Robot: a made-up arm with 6 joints. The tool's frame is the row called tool. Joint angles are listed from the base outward.
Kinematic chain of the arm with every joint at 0, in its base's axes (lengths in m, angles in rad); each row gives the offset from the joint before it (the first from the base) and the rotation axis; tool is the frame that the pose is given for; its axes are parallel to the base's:
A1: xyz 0 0 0.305 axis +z
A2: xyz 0 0 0 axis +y
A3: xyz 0 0 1.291 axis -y
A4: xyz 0 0 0 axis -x
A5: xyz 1.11 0 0 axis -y
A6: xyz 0 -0.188 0 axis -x
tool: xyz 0 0 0
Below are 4 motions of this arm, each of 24 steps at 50 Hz.
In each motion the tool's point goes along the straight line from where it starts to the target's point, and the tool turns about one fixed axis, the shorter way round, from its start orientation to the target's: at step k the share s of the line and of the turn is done. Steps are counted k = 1, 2, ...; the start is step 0. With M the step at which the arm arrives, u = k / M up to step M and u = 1 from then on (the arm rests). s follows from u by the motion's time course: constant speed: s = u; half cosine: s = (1 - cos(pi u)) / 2; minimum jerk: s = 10 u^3 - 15 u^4 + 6 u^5.
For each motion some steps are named. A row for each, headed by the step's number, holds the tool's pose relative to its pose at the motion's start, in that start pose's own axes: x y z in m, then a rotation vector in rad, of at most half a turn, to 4 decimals.
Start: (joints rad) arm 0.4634 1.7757 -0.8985 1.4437 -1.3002 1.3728
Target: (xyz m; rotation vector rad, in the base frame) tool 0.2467 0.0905 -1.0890 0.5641 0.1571 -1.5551
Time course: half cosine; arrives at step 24
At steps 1, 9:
1: 0.0002 -0.0015 -0.0013 -0.0016 0.0015 -0.0014
9: 0.0119 -0.1118 -0.0938 -0.1147 0.1049 -0.0975

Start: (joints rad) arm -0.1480 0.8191 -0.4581 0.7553 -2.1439 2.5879
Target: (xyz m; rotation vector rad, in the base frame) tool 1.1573 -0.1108 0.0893 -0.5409 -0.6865 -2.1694
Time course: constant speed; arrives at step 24
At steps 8, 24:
8: 0.0099 -0.0912 0.0473 -0.0960 -0.0373 0.1044
24: 0.0297 -0.2735 0.1418 -0.2879 -0.1119 0.3133

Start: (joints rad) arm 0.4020 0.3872 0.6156 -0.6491 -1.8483 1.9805
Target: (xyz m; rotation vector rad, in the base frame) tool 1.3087 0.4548 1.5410 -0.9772 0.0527 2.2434
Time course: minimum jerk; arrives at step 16
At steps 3, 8, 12, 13, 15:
3: 0.0065 0.0087 0.0046 0.0006 -0.0117 0.0007
8: 0.0667 0.0889 0.0467 0.0063 -0.1194 0.0073
12: 0.1196 0.1594 0.0838 0.0113 -0.2142 0.0132
13: 0.1269 0.1691 0.0889 0.0120 -0.2272 0.0140
15: 0.1331 0.1774 0.0933 0.0126 -0.2384 0.0147

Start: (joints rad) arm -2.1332 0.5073 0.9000 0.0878 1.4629 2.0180
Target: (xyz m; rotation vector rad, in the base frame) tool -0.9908 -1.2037 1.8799 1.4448 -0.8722 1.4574
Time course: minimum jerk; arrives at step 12
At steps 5, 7, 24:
5: 0.0115 -0.0274 -0.0181 -0.0570 -0.0015 0.0631
7: 0.0218 -0.0516 -0.0341 -0.1075 -0.0029 0.1190
24: 0.0333 -0.0790 -0.0522 -0.1646 -0.0045 0.1822

